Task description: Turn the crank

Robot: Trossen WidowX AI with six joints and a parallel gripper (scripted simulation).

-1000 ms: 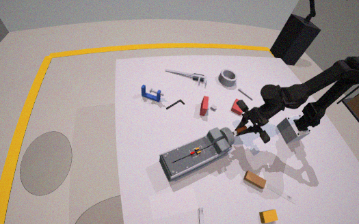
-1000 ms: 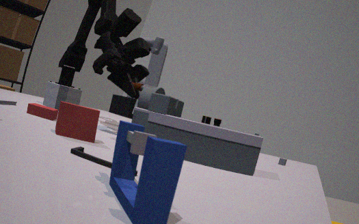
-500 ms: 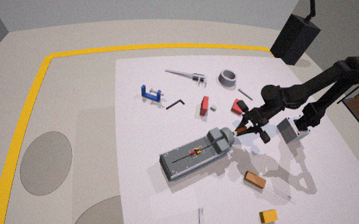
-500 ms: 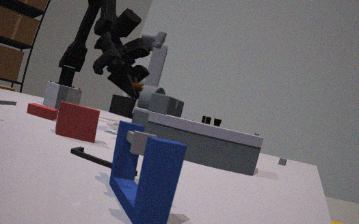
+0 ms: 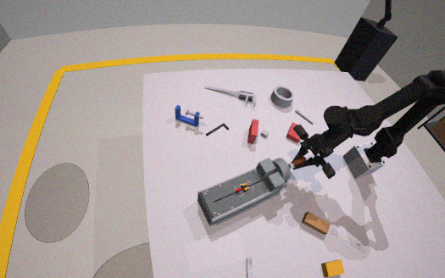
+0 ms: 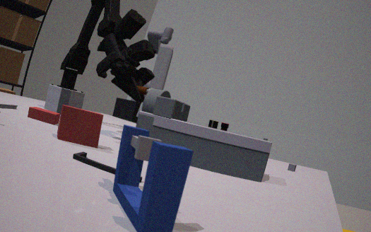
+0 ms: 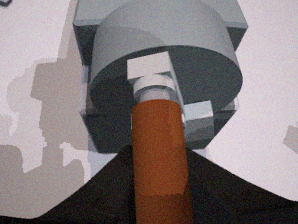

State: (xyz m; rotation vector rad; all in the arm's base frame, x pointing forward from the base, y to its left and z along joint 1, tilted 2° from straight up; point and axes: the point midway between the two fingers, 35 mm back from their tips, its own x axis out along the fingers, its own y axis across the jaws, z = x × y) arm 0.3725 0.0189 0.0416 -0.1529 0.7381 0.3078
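Now: the crank handle 2 cm behind my gripper tip, 2 cm above it and 1 cm to the right of it. From my gripper tip the other things lie so: tan block 17 cm to the left, 8 cm below, 8 cm behind; then red pointer 18 cm ahead, 6 cm to the left, 1 cm below; then black hex key 22 cm to the right, 19 cm ahead, 9 cm below.
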